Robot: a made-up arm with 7 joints. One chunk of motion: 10 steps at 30 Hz.
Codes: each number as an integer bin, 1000 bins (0 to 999) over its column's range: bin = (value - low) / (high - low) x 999, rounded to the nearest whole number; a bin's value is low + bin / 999 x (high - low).
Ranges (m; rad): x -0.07..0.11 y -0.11..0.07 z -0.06..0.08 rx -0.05..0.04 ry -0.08..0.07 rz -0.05..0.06
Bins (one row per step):
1: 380 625 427 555 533 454
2: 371 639 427 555 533 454
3: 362 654 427 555 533 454
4: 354 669 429 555 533 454
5: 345 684 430 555 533 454
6: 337 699 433 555 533 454
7: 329 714 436 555 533 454
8: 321 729 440 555 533 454
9: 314 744 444 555 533 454
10: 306 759 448 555 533 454
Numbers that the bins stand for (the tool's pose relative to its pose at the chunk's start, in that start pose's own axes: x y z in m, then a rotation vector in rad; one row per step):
1: -0.0015 0.0026 -0.0002 0.0000 0.0000 0.0000
2: -0.0032 0.0051 -0.0002 0.0000 0.0000 0.0000
3: -0.0048 0.0078 -0.0002 0.0000 0.0000 0.0000
4: -0.0062 0.0105 0.0001 0.0000 0.0000 0.0000
5: -0.0078 0.0132 0.0003 0.0000 0.0000 0.0000
6: -0.0093 0.0159 0.0007 0.0000 0.0000 0.0000
7: -0.0107 0.0186 0.0011 0.0000 0.0000 0.0000
8: -0.0122 0.0214 0.0017 0.0000 0.0000 0.0000
9: -0.0134 0.0241 0.0022 0.0000 0.0000 0.0000
10: -0.0149 0.0268 0.0028 0.0000 0.0000 0.0000

